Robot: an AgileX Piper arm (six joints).
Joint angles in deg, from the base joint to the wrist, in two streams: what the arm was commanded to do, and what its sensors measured. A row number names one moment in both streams.
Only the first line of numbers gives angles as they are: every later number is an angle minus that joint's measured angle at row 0.
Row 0, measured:
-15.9, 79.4, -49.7, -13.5, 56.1, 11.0
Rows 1 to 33, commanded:
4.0, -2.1, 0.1, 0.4, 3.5, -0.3
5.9, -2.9, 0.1, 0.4, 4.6, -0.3
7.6, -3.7, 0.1, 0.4, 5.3, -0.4
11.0, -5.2, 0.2, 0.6, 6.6, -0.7
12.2, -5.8, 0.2, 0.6, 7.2, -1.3
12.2, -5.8, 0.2, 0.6, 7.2, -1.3
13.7, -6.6, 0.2, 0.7, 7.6, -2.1
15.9, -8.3, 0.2, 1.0, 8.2, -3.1
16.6, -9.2, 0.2, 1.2, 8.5, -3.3
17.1, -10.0, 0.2, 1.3, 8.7, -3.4
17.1, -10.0, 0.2, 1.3, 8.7, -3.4
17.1, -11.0, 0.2, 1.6, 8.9, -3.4
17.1, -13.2, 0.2, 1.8, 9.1, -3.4
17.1, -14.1, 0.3, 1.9, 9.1, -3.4
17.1, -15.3, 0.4, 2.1, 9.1, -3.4
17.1, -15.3, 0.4, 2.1, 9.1, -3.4
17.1, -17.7, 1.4, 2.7, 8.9, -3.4
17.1, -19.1, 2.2, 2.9, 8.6, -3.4
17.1, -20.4, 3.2, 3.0, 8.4, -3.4
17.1, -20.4, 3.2, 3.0, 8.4, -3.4
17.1, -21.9, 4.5, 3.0, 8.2, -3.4
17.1, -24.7, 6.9, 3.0, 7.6, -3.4
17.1, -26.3, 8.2, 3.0, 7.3, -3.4
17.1, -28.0, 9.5, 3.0, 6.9, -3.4
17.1, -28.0, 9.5, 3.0, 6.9, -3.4
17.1, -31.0, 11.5, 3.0, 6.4, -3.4
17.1, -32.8, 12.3, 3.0, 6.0, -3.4
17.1, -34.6, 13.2, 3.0, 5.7, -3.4
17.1, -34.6, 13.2, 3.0, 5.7, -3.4
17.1, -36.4, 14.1, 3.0, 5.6, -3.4
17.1, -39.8, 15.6, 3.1, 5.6, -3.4
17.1, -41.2, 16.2, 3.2, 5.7, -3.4
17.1, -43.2, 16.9, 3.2, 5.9, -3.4
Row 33, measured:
16.9, -38.8, 15.0, 3.4, 6.2, -3.0
